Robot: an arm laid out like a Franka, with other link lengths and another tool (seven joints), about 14 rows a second.
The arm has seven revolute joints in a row. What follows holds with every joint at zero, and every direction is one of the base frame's.
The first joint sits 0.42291 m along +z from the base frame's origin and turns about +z.
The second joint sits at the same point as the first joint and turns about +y.
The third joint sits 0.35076 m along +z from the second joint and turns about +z.
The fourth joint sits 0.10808 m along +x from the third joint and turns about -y.
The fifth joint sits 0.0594 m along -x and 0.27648 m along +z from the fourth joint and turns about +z.
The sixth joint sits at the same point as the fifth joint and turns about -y.
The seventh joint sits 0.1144 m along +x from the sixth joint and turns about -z.
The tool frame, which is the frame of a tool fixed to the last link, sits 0.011 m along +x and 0.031 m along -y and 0.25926 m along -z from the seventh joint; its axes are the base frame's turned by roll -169.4, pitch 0 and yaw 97.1 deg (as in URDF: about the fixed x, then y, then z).
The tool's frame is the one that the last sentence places.
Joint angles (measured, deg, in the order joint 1, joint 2, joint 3, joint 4, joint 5, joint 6, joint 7), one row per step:
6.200 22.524 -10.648 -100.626 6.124 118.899 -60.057
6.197 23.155 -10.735 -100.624 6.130 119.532 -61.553
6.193 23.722 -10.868 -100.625 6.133 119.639 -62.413
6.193 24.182 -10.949 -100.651 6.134 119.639 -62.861
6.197 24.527 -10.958 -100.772 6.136 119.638 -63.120
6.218 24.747 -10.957 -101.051 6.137 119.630 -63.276
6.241 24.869 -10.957 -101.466 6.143 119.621 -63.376
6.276 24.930 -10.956 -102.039 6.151 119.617 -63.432
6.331 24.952 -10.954 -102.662 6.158 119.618 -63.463
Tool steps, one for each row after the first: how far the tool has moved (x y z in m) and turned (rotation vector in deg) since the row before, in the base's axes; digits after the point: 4 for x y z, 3 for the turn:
0.0022 -0.0006 -0.0053 -0.079 -0.045 1.395
-0.0004 -0.0011 -0.0058 -0.066 0.433 0.729
-0.0009 -0.0007 -0.0051 -0.046 0.470 0.370
-0.0014 0.0000 -0.0045 -0.009 0.458 0.243
-0.0023 0.0003 -0.0042 0.011 0.501 0.155
-0.0031 0.0003 -0.0041 0.030 0.540 0.086
-0.0040 0.0004 -0.0044 0.044 0.633 0.041
-0.0043 0.0006 -0.0042 0.047 0.639 0.033

